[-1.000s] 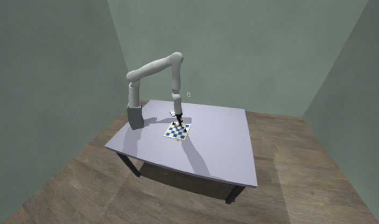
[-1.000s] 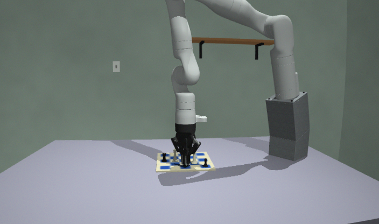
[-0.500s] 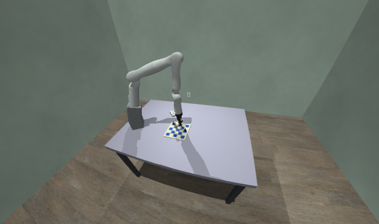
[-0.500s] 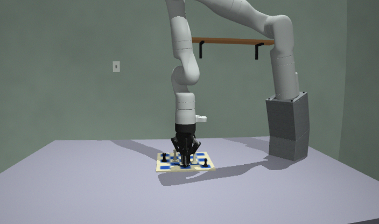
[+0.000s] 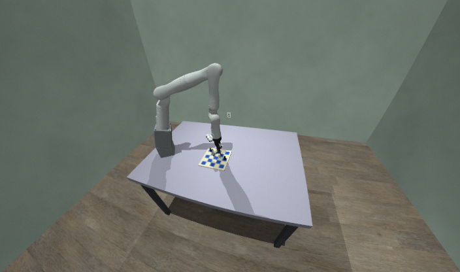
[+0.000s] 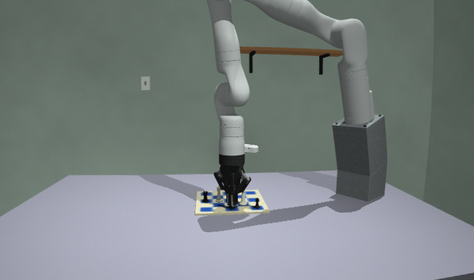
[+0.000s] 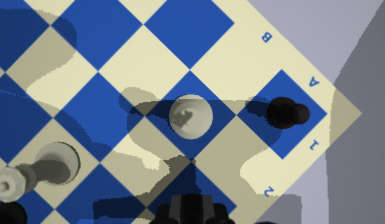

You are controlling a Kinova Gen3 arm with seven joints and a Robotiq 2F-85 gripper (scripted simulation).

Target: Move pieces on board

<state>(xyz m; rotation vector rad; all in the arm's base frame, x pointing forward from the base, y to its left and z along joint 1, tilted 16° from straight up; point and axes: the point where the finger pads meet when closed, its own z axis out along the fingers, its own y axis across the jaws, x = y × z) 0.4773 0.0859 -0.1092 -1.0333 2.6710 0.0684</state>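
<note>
Right now my hand is 40 mm to the left of the white king and 40 mm past it. From my hand the other things lie so: black rook 80 mm ahead, 70 mm to the right, 10 mm below; then cream chessboard 80 mm to the right, 30 mm below.
</note>
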